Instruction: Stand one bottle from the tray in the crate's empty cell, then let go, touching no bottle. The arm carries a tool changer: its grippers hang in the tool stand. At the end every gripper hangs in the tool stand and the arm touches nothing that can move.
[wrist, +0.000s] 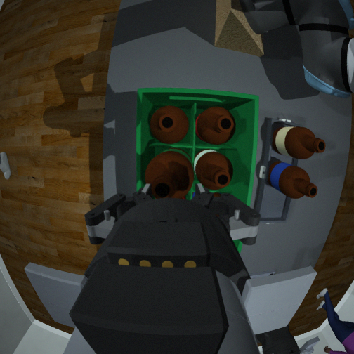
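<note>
My gripper (173, 189) is open, pointing down over the green crate (256, 115). A large brown bottle (170, 170) sits in the left cell of the crate's middle row; its dark mouth shows between and beyond the fingertips, and it looks bigger than its neighbours. Brown bottles (159, 131) (206, 130) (207, 165) stand in three other cells. The crate's near row is mostly hidden by my gripper; bits of red and blue show there. In the tray (268, 145) at the right stand a cream-labelled bottle (297, 142) and a blue-labelled bottle (290, 179).
A tan wedge-shaped block (239, 36) lies beyond the crate. Dark robot arm parts with a light blue cap (322, 82) fill the top right. Pale grey slabs (56, 292) (281, 295) show on both sides at the bottom. A person's figure (340, 320) shows at the bottom right.
</note>
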